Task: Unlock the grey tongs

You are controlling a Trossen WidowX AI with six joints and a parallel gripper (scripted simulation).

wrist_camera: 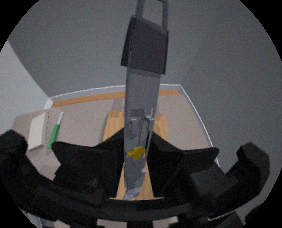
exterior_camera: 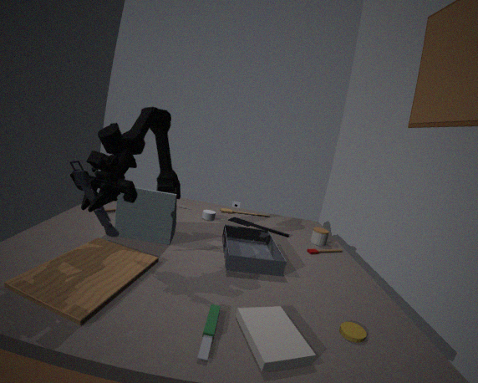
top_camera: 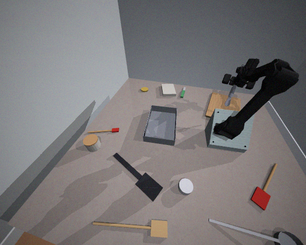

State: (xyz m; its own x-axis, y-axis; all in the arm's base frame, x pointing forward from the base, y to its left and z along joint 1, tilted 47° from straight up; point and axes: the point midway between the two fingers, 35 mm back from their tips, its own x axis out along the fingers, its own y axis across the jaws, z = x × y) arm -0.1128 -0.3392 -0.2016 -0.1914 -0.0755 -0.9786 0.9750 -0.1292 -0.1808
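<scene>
Right now the wooden board is 19 cm below my gripper tip and 4 cm to the left of it. The rest, counted from my gripper tip: grey roasting tin (47 cm ahead, 36 cm to the left, 17 cm below); then white block (49 cm ahead, 18 cm below, 11 cm to the right); then green-handled tool (34 cm ahead, 19 cm below, 12 cm to the right).
</scene>
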